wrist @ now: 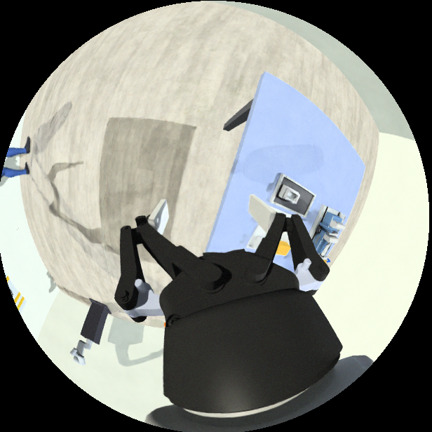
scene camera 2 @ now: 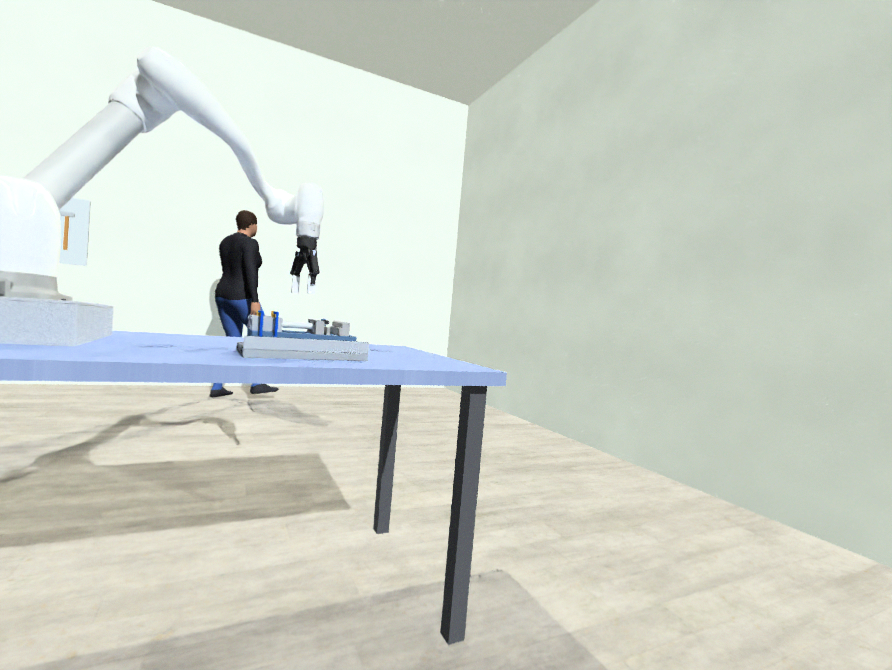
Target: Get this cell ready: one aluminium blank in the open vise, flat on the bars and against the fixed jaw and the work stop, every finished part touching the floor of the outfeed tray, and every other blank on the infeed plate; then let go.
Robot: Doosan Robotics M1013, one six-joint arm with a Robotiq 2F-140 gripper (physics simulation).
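Where they show: gripper, fingertip midpoint: point(scene camera 2: 302, 293); arm's base, origin of the base link: point(scene camera 2: 11, 298).
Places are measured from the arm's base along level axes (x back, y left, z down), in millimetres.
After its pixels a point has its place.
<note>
My gripper point(scene camera 2: 302, 287) @(z -89, x -703, y 456 mm) point(wrist: 208, 205) is open and empty, its fingers pointing down high above the table. The outfeed tray point(wrist: 303, 201) has a dark floor and light walls; a light grey part point(wrist: 289, 194) lies inside it near one end. The vise point(scene camera 2: 317, 336) @(z 35, x -656, y -187 mm) point(wrist: 327, 227) has a blue body and grey jaws and stands beside the tray; whether a blank is in it is too small to tell. A white area with pale blocks, probably the infeed plate point(wrist: 254, 242), is largely hidden behind my right finger in the wrist view.
An orange piece point(wrist: 283, 247) shows beside the finger linkage. A long light grey wall point(scene camera 2: 306, 349) @(z 65, x -624, y -234 mm) stands in front of the vise in the scene view. The blue table point(scene camera 2: 180, 353) @(z 90, x -356, y -203 mm) point(wrist: 280, 115) carries the fixtures. A person point(scene camera 2: 239, 266) stands behind the table.
</note>
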